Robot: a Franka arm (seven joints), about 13 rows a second.
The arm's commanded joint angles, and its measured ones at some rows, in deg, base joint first. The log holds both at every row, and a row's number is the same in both.
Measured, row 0:
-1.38 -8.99 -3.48 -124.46 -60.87 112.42 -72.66
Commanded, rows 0 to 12:
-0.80 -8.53 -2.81 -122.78 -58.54 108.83 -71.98
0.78 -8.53 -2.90 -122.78 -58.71 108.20 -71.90
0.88 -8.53 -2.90 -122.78 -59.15 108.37 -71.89
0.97 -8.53 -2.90 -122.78 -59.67 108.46 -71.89
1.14 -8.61 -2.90 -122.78 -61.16 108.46 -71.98
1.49 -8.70 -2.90 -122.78 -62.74 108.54 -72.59
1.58 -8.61 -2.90 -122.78 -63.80 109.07 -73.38
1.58 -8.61 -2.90 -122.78 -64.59 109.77 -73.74
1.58 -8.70 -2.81 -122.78 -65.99 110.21 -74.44
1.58 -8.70 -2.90 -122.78 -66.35 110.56 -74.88
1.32 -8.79 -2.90 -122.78 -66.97 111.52 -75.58
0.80 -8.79 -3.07 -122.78 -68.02 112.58 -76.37
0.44 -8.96 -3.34 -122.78 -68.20 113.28 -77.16
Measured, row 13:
1.14 -8.98 -2.80 -123.37 -66.57 111.45 -74.64
